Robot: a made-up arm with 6 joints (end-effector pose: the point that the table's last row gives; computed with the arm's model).
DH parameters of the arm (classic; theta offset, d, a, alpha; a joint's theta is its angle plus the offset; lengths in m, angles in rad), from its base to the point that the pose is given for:
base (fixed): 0.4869 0 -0.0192 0
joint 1: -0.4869 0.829 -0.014 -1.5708
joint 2: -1.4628 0 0.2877 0
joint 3: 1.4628 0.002 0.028 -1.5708
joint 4: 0 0.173 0.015 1.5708
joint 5: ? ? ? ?
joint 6: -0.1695 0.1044 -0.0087 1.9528
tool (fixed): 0.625 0.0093 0 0
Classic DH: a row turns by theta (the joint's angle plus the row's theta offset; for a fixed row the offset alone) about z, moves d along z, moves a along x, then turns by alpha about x.
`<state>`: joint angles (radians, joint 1 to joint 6).
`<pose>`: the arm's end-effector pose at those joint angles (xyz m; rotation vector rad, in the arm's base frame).
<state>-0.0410 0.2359 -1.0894 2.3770 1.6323 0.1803</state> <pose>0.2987 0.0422 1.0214 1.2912 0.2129 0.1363</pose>
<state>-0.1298 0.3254 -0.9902 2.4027 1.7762 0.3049</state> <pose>0.3040 0.0158 0.9856 1.4559 0.3629 0.0840</pose>
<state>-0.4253 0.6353 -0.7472 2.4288 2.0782 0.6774</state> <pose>0.2922 -0.0744 0.8745 1.9991 0.7157 -0.1505</pose>
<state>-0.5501 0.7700 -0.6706 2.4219 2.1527 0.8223</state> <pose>0.2740 -0.1064 0.8307 2.2462 0.8140 -0.2437</pose>
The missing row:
joint 5: 0 -0.009 0.067 -1.5708
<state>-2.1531 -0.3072 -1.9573 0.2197 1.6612 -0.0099</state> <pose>-0.0762 -0.1348 1.2052 -0.9498 0.9467 -1.4574</pose>
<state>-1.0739 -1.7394 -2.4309 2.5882 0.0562 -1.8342</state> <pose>-0.2791 0.4358 0.9924 0.7000 2.2552 0.6805</pose>
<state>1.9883 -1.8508 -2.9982 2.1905 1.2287 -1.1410</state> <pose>0.1499 -0.5346 0.6937 -1.4358 1.0428 1.3085</pose>
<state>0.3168 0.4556 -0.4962 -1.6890 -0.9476 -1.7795</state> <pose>0.1110 0.1768 0.8923 0.1700 2.1418 -0.7714</pose>
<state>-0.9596 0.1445 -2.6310 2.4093 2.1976 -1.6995</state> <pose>0.1019 -0.0297 1.2927 0.8476 2.8871 -0.7585</pose>
